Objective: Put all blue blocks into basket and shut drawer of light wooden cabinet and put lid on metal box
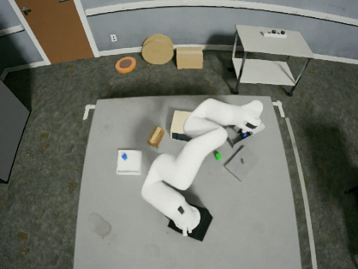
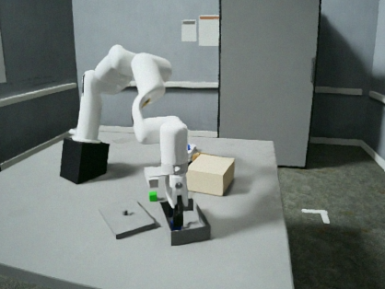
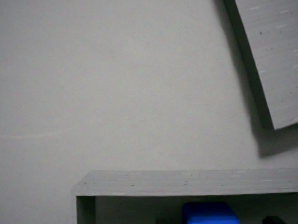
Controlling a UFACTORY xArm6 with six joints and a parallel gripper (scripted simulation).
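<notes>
The metal box lies 30 mm to the left of my hand, 30 mm below it and 20 mm ahead of it. Round my hand: lid 180 mm behind, 50 mm to the left, 40 mm below; light wooden cabinet 350 mm to the left, 80 mm ahead, 10 mm below; green block 190 mm to the left, 120 mm behind, 40 mm below.
</notes>
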